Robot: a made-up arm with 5 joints.
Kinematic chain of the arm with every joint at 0, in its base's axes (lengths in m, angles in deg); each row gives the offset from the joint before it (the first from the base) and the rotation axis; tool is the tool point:
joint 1: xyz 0 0 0.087 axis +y
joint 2: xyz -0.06 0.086 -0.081 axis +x
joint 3: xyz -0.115 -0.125 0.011 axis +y
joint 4: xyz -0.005 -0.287 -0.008 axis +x
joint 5: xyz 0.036 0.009 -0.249 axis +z
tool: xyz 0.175 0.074 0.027
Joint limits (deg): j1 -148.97..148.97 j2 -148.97..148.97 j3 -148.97..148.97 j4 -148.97..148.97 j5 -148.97..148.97
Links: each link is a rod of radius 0.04 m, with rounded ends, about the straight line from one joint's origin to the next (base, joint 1, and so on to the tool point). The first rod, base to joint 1, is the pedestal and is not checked.
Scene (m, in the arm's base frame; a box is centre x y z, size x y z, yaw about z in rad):
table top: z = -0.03
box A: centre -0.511 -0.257 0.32 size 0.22 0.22 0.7 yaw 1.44
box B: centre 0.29 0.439 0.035 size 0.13 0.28 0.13 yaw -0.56
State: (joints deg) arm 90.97 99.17 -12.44 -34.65 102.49
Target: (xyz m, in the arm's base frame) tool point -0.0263 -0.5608 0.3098
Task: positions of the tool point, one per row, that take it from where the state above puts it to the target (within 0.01 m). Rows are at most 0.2 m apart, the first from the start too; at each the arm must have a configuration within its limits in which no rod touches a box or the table.
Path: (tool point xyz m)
1: -0.3874 0.3526 0.4066
2: -0.3215 0.2480 0.4998
3: -0.2363 0.1305 0.5466
4: -0.1445 0.0193 0.5381
5: -0.0648 -0.0679 0.4799
6: -0.0531 -0.0445 0.5344
7: -0.0652 -0.0337 0.5896
8: -0.0979 -0.0492 0.6396
9: -0.1414 -0.1007 0.6746
10: -0.1814 -0.1897 0.6822
11: -0.2027 -0.3063 0.6510
12: -0.1993 -0.4206 0.5408
13: -0.1382 -0.5117 0.4195
14: -0.0263 -0.5608 0.3098

